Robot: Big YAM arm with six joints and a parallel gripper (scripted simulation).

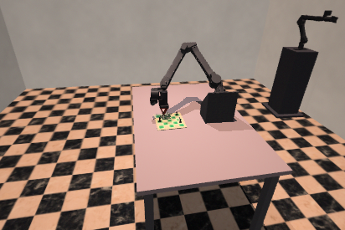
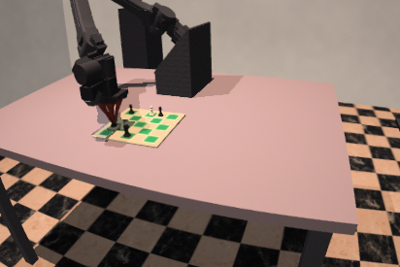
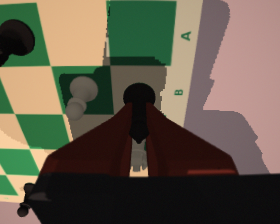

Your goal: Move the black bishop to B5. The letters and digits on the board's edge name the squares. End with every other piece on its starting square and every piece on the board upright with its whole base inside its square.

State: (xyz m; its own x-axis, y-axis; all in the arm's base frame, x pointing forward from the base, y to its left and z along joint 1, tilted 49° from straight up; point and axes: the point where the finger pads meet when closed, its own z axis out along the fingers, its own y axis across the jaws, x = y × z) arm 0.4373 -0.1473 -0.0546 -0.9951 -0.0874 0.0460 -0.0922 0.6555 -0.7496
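The white chess piece is 3 cm behind my hand and 1 cm below it. From my hand the other things lie so: chessboard: 7 cm to the left, 4 cm behind, 3 cm below.
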